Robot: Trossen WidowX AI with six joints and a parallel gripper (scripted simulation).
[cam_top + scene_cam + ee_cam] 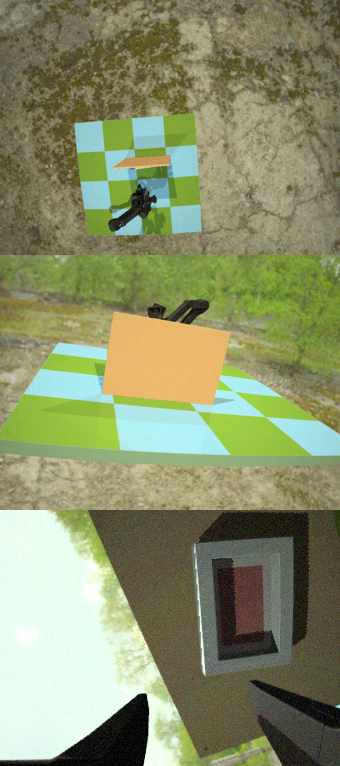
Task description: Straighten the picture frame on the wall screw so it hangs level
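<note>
Right now my gripper tip is 19 cm short of the picture frame, 9 cm above it and 3 cm to the left of it. The rest, counted from my gripper tip: orange wall panel (20 cm ahead, 10 cm below, 3 cm to the right).
</note>
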